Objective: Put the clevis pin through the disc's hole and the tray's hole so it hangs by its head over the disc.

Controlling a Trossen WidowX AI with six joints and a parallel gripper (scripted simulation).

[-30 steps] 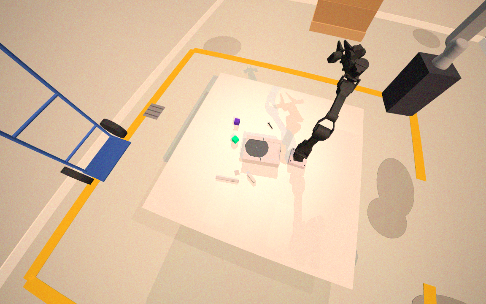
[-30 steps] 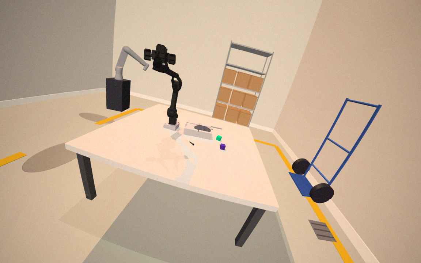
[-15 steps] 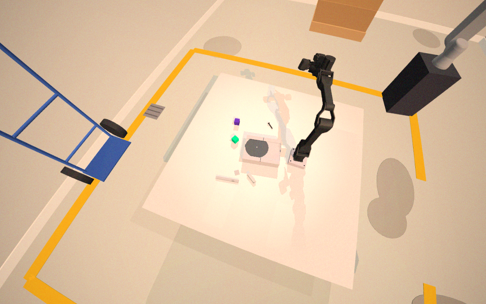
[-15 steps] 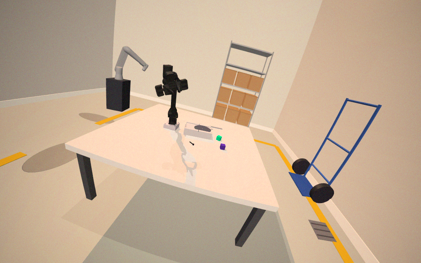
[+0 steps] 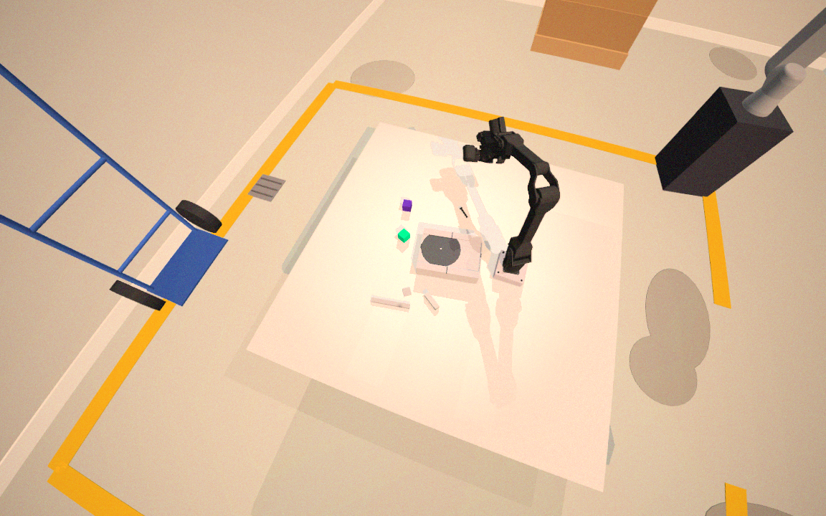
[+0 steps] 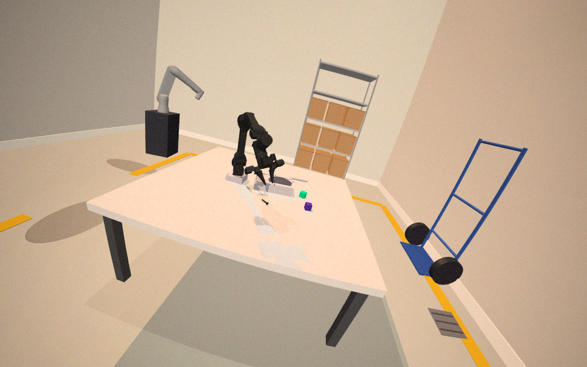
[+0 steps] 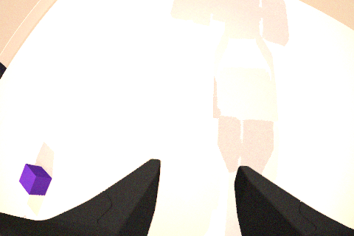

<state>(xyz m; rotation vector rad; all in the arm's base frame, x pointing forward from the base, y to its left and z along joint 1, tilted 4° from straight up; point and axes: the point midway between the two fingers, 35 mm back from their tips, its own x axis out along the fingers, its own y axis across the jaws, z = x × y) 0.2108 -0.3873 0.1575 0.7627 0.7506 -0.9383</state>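
The clevis pin is 150 mm to the left of my gripper tip and 180 mm below it. The rest, counted from my gripper tip: pale rimmed tray 30 mm ahead, 390 mm to the left, 140 mm below; aluminium disc 70 mm ahead, 380 mm to the left, 130 mm below; purple cube 260 mm ahead, 170 mm to the left, 160 mm below.
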